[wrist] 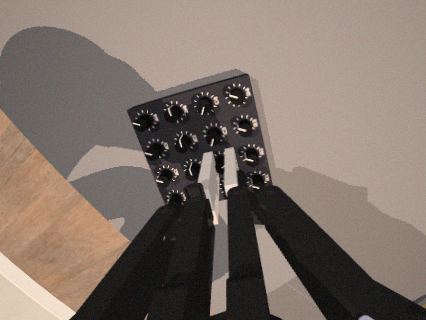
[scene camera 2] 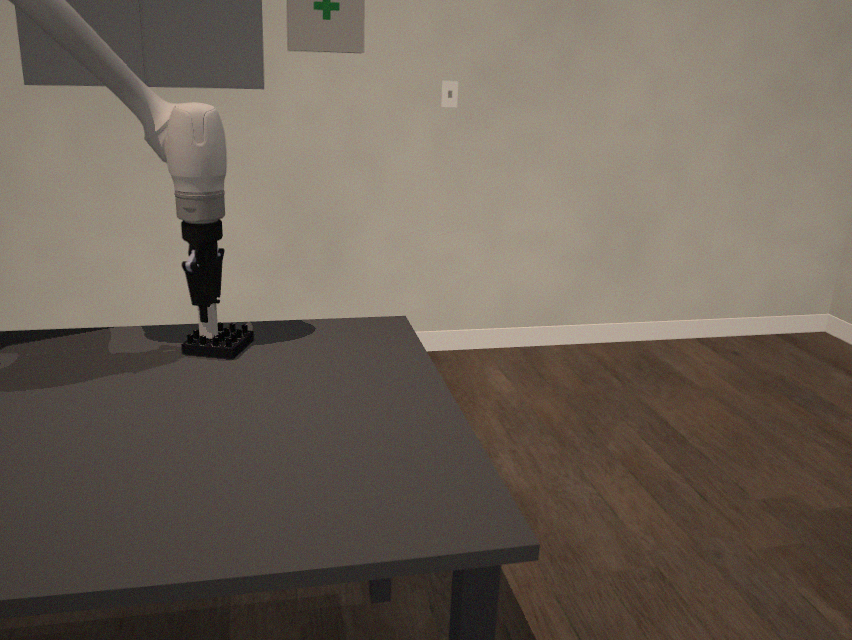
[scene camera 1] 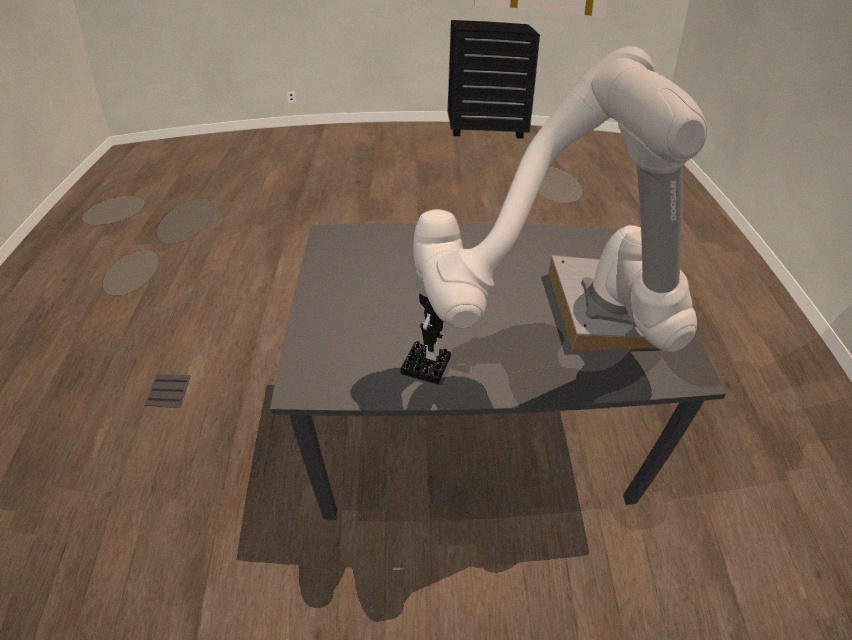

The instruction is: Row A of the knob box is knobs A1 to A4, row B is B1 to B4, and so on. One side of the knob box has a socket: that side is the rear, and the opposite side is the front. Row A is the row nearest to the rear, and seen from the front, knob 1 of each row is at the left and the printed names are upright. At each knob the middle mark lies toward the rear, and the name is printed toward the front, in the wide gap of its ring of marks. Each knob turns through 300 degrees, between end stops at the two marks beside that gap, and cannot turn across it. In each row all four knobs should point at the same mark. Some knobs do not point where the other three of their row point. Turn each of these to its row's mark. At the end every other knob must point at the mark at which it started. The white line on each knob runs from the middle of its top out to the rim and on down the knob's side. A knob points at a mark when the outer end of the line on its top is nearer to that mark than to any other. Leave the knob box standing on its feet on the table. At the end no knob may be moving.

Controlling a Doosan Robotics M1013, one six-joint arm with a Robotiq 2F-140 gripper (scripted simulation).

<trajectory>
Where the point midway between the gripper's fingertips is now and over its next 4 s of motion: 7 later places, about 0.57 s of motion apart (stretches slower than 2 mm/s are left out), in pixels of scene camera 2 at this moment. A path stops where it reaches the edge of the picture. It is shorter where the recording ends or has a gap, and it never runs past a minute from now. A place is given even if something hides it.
My gripper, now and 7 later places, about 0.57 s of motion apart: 209, 335; 208, 323; 207, 317; 207, 314; 207, 310; 207, 309; 207, 314; 208, 324
</trajectory>
